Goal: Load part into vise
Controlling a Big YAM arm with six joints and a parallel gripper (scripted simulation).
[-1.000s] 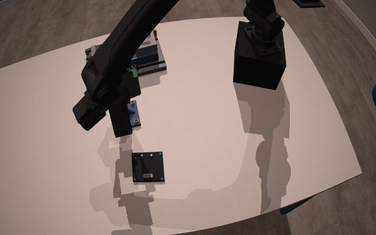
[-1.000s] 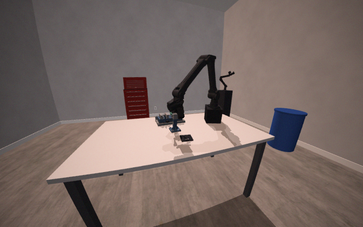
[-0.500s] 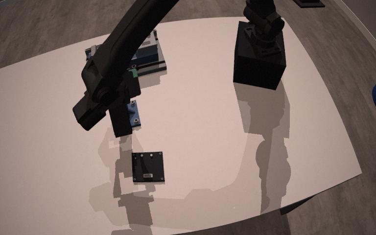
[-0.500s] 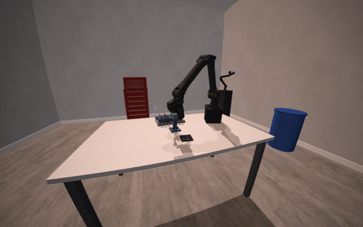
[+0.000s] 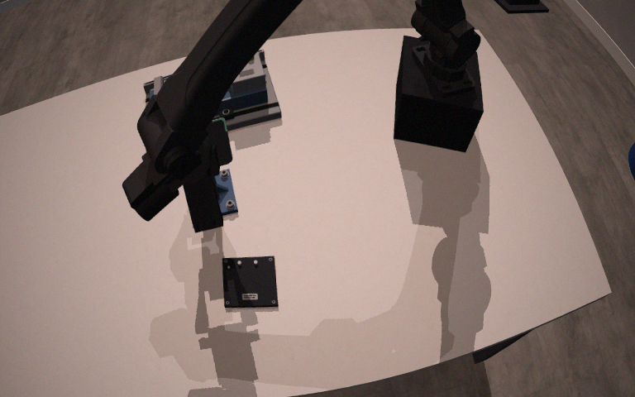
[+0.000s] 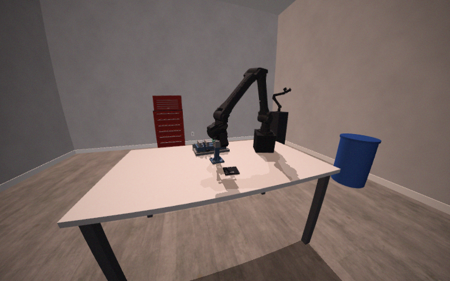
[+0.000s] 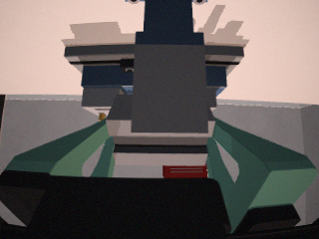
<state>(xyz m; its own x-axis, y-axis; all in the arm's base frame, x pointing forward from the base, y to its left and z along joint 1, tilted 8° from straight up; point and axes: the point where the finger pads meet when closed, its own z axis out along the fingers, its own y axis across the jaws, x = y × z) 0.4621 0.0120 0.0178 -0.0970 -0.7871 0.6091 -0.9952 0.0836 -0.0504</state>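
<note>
Right now my hand is 10 mm to the right of the part and 10 mm below it. The rest, counted from my hand: black infeed plate (20 mm behind, 190 mm to the left, 150 mm below); then moving jaw (230 mm to the right, 80 mm below); then dark short rod (40 mm ahead, 190 mm to the right, 60 mm below).
</note>
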